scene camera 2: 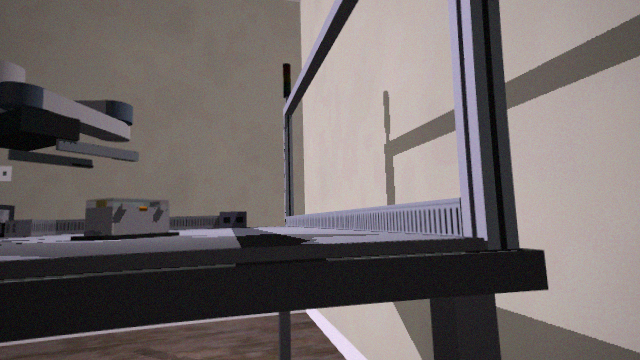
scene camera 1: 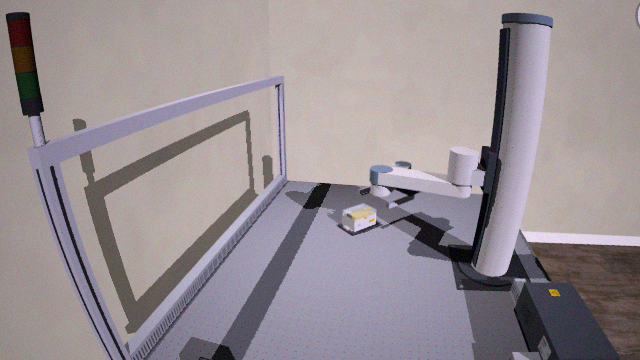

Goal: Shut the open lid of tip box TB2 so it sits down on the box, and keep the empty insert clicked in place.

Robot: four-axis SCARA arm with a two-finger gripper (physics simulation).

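Where they show: gripper, fingertip midpoint: (scene camera 2: 113, 160) (scene camera 1: 372, 198); arm's base at its link origin: (scene camera 1: 488, 269).
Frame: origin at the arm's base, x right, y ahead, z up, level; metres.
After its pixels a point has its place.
Observation:
Tip box TB2, a small white box (scene camera 1: 360, 223) @(x 0.208, y 0.525, z 0.051 m) (scene camera 2: 125, 220) @(x 0.311, y 0.542, z 0.047 m) with a yellow label, stands upright on a dark base plate (scene camera 2: 172, 234) @(x 0.247, y 0.615, z 0.016 m). A clear lid (scene camera 1: 356, 207) @(x 0.279, y 0.552, z 0.090 m) appears to lie level across its top; no raised lid shows in either view. A yellow insert (scene camera 1: 361, 214) @(x 0.256, y 0.527, z 0.070 m) shows inside through the clear part; whether it is clicked in cannot be made out. My gripper (scene camera 1: 378, 197) @(x 0.167, y 0.477, z 0.186 m) (scene camera 2: 115, 160) @(x 0.167, y 0.477, z 0.186 m) is open and empty, its two long fingers spread. It hangs above the box's height, behind and to the right of it in the scene camera 1 view, touching nothing.
The white arm (scene camera 1: 420, 181) @(x -0.009, y 0.315, z 0.337 m) reaches left from the tall column (scene camera 1: 520, 150) @(x -0.074, y 0.008, z 0.486 m). A metal frame (scene camera 1: 175, 111) @(x -0.276, y 1.004, z 0.597 m) (scene camera 2: 474, 125) @(x 0.719, y 1.004, z 0.141 m) with a slotted strip at its foot runs along one table side. A dark cabinet (scene camera 1: 565, 320) @(x -0.419, y -0.107, z 0.128 m) stands at the front right. A signal tower (scene camera 1: 25, 65) @(x -0.714, y 1.007, z 0.765 m) rises at the front left.

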